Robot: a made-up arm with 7 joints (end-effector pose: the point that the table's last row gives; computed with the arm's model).
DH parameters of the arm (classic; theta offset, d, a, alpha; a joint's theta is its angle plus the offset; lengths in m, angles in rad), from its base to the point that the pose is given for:
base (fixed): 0 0.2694 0.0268 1.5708
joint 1: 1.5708 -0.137 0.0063 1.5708
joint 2: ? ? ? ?
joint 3: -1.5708 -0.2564 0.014 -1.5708
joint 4: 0 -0.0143 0.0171 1.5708
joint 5: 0 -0.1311 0.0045 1.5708
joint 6: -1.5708 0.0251 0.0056 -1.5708
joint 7: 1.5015 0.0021 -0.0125 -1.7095
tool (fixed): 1.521 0.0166 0 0
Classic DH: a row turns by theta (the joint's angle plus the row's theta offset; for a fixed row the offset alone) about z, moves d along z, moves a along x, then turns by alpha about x.
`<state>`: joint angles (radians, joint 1 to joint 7).
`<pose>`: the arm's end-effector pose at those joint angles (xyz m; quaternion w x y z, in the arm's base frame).
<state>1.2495 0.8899 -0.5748 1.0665 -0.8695 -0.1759 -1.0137</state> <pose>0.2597 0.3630 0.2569 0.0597 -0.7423 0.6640 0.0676</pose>
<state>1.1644 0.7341 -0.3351 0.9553 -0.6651 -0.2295 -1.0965</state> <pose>0.2796 0.3530 0.2206 0.0465 0.6830 -0.7188 0.1210</pose>
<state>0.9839 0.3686 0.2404 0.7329 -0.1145 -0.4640 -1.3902</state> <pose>0.3077 0.2872 0.1030 0.2352 0.4338 -0.5862 0.6425</pose>
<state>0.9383 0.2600 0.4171 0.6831 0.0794 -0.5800 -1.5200</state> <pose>0.3092 0.2536 0.0703 0.2370 0.3426 -0.4391 0.7960</pose>
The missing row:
joint 2: 1.5708 -0.0261 0.0163 1.5708
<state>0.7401 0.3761 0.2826 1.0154 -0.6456 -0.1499 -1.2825</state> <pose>0.2558 0.2894 0.0842 0.2179 0.6690 -0.5937 0.3905</pose>
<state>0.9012 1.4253 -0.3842 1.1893 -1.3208 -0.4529 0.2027</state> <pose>0.1279 0.4144 0.2983 0.2482 0.7418 -0.0512 -0.6209</pose>
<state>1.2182 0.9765 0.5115 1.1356 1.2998 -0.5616 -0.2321</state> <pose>0.1945 0.4460 0.2413 0.1506 0.1018 0.8570 -0.4822</pose>
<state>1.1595 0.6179 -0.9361 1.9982 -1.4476 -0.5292 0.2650</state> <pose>0.2172 0.1853 0.2402 0.3168 -0.5663 0.4537 0.6108</pose>
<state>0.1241 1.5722 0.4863 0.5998 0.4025 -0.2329 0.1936</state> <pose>-0.0066 0.5159 0.3095 0.5816 0.6018 -0.5460 0.0368</pose>
